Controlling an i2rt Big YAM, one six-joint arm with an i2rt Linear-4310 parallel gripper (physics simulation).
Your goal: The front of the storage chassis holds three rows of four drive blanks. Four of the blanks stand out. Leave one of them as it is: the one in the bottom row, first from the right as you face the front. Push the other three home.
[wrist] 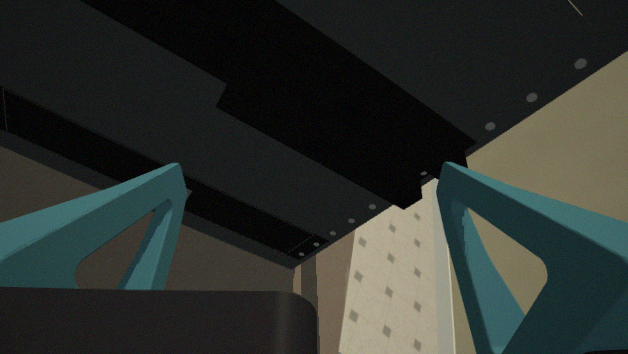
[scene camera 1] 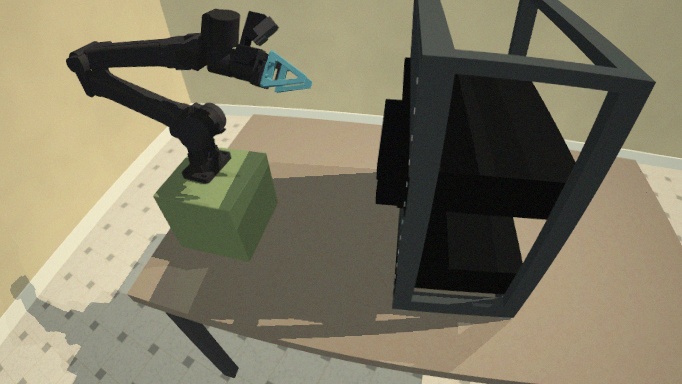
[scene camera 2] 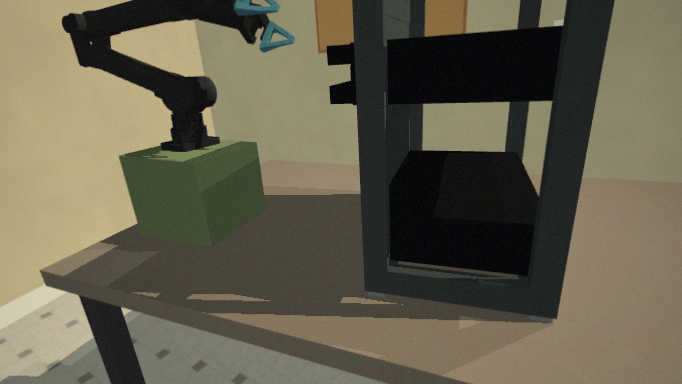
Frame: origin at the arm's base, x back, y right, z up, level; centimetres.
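Where they show: gripper, fingertip midpoint: (wrist: 311, 177) (scene camera 1: 308, 82) (scene camera 2: 287, 25); arm's base at its link origin: (scene camera 1: 207, 167) (scene camera 2: 191, 146).
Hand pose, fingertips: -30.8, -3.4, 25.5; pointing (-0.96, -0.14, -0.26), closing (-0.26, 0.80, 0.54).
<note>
Each offset is from my fingertips to the top centre of the thing, as dx, dy, dz. "pt": to the spot under its first point. Level surfaces: height alone.
The storage chassis (scene camera 1: 500, 195) (scene camera 2: 475, 65) (wrist: 310, 115) is a black box in the upper part of the rack. Black blocks stand out from its front, to the left of the rack's front post. An upper block @(pt -19.6, +15.2, -6.3) (scene camera 2: 340, 54) and a lower block @(pt -19.7, +15.2, -12.0) (scene camera 2: 343, 94) show apart in scene camera 2. The front is too dark and oblique to tell single blanks, rows or columns apart. In the wrist view the chassis is a black band with a stepped outline. My gripper (scene camera 1: 300, 86) (scene camera 2: 286, 23) (wrist: 311, 177) is open and empty, in the air left of the chassis front and apart from it.
The dark grey rack (scene camera 1: 424, 200) (scene camera 2: 372, 175) stands on the brown table @(dz -45.5) (scene camera 1: 330, 240) (scene camera 2: 300, 250). A second black unit @(pt -39.7, +4.6, -31.4) (scene camera 1: 480, 245) (scene camera 2: 460, 240) sits low in it. The arm stands on a green block (scene camera 1: 200, 220) (scene camera 2: 165, 200) at the left.
</note>
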